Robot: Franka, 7 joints.
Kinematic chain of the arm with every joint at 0, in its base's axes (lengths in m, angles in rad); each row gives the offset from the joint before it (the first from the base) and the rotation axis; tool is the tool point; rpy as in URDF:
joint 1: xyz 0 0 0.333 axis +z
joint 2: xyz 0 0 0 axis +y
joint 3: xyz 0 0 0.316 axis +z
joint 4: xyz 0.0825 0 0 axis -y
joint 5: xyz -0.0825 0 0.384 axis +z
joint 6: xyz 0 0 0 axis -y
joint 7: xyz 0.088 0 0 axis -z
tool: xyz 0 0 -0.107 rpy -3.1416 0 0
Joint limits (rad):
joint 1: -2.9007..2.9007
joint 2: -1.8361..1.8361
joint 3: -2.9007..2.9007
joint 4: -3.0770..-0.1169
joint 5: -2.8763..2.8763
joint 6: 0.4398..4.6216
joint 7: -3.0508..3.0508
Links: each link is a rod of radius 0.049 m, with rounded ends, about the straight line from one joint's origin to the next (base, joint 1, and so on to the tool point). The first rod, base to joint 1, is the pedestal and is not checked.
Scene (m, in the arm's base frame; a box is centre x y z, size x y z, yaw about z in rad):
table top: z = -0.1
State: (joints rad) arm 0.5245 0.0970 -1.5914 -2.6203 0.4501 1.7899 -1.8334
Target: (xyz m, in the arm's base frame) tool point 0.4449 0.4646 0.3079
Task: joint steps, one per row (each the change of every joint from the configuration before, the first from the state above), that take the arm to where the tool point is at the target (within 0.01 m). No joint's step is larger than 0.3 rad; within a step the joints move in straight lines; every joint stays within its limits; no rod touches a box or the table.
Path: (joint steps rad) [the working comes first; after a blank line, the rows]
Joints at the target: 1.3853 0.5325 -0.6851 -1.7700 0.5831 2.0574 -1.8334
Straight joint move there: clear.

1: 0.2152 0.1089 0.2266 0.2126 0.0333 0.0669 0.0000
2: 0.2152 0.1089 0.2266 0.2126 0.0332 0.0669 0.0000
3: 0.2152 0.1089 0.2266 0.2125 0.0333 0.0668 0.0000
4: 0.2152 0.1088 0.2265 0.2126 0.0332 0.0669 0.0000

